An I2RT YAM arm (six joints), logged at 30 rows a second.
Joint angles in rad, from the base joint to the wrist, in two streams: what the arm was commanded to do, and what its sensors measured. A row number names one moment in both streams.
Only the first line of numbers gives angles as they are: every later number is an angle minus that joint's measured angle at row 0.
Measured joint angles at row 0: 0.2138 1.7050 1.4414 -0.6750 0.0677 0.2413
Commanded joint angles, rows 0 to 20: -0.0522 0.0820 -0.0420 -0.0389 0.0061 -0.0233; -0.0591 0.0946 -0.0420 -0.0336 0.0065 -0.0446; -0.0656 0.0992 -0.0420 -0.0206 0.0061 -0.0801; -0.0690 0.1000 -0.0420 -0.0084 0.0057 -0.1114; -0.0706 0.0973 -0.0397 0.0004 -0.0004 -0.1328; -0.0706 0.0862 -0.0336 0.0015 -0.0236 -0.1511; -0.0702 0.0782 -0.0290 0.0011 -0.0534 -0.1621; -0.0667 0.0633 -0.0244 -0.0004 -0.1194 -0.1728; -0.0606 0.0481 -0.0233 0.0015 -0.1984 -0.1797; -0.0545 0.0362 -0.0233 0.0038 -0.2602 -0.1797; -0.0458 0.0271 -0.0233 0.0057 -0.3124 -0.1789; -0.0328 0.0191 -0.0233 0.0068 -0.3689 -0.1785; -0.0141 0.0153 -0.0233 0.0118 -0.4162 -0.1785; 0.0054 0.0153 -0.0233 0.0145 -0.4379 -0.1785; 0.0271 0.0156 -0.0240 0.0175 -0.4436 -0.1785; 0.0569 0.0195 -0.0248 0.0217 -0.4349 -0.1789; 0.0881 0.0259 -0.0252 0.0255 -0.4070 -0.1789; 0.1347 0.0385 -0.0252 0.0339 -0.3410 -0.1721; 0.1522 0.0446 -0.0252 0.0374 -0.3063 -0.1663; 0.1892 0.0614 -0.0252 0.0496 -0.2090 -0.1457; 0.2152 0.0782 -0.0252 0.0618 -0.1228 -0.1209
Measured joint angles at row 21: 0.1396 0.0408 -0.0408 0.0477 -0.2865 -0.1484
